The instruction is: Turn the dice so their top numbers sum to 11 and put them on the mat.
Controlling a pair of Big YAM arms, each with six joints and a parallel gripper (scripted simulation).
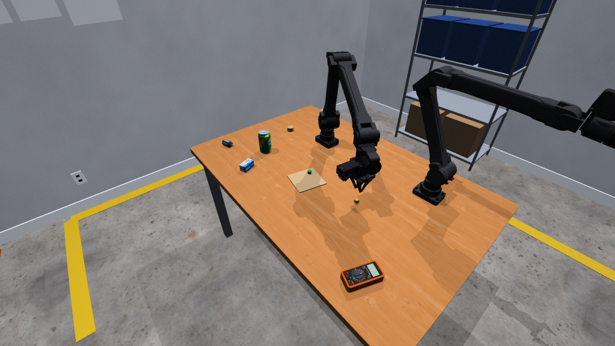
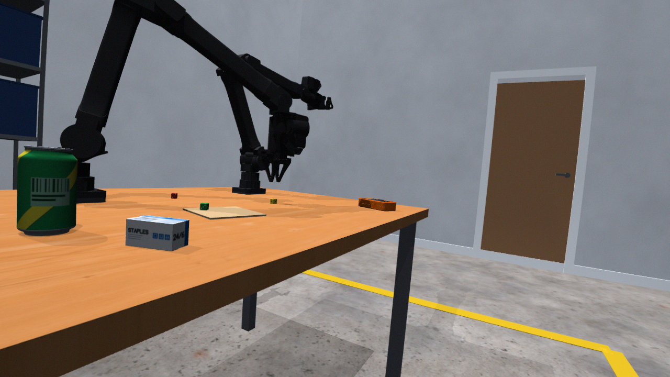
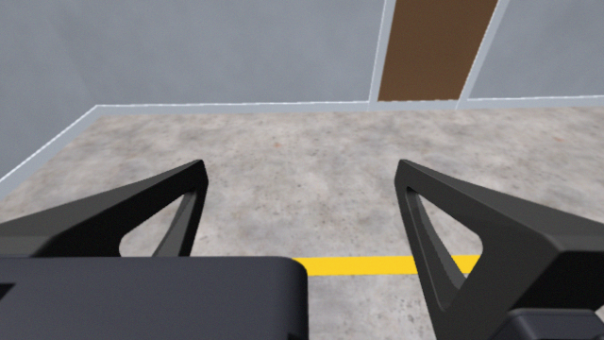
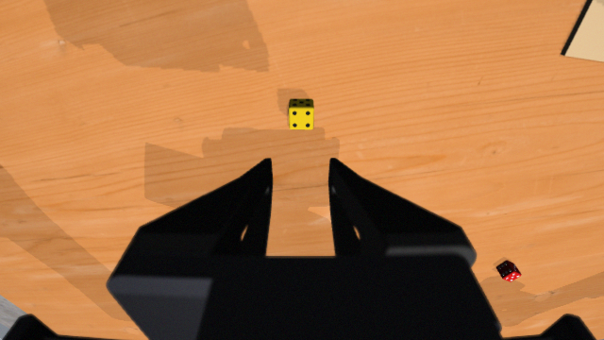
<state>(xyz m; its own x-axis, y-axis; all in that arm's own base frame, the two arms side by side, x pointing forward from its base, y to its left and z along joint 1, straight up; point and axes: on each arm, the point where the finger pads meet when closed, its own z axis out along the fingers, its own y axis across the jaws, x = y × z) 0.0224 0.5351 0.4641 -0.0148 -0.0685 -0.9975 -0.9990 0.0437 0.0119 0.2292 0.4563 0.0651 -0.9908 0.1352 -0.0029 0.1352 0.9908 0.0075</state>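
My right hand is 7 cm above the yellow die. Round my right hand: tan mat (5 cm ahead, 26 cm to the right, 8 cm below); then red die (23 cm behind, 19 cm to the right, 7 cm below); then green die (1 cm ahead, 28 cm to the right, 7 cm below).
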